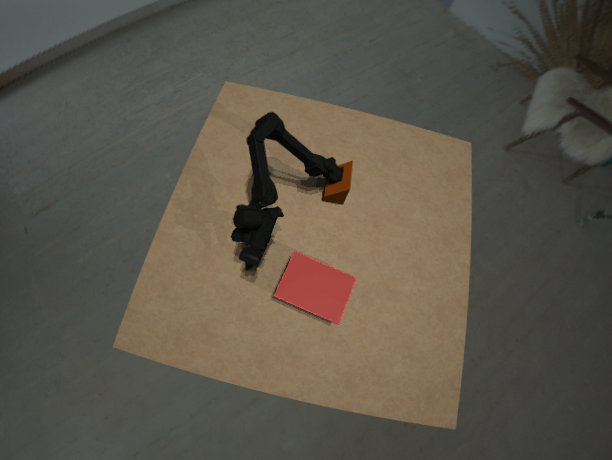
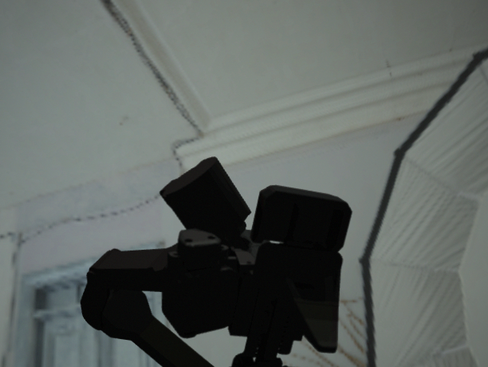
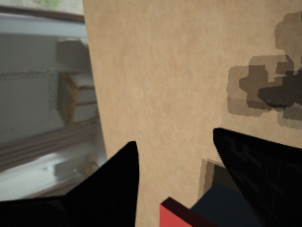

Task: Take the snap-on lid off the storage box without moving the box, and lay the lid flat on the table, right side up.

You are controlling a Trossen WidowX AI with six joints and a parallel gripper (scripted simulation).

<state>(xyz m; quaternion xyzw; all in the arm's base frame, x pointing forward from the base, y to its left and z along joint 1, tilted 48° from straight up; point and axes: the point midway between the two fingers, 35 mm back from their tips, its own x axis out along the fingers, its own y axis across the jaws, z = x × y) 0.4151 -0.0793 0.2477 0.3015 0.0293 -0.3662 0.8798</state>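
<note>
The red lid is 23 cm to the left of my gripper tip, 5 cm below it and 2 cm ahead of it. From my gripper tip the other things lie so: storage box: 23 cm to the left, 10 cm below, 2 cm ahead.
</note>
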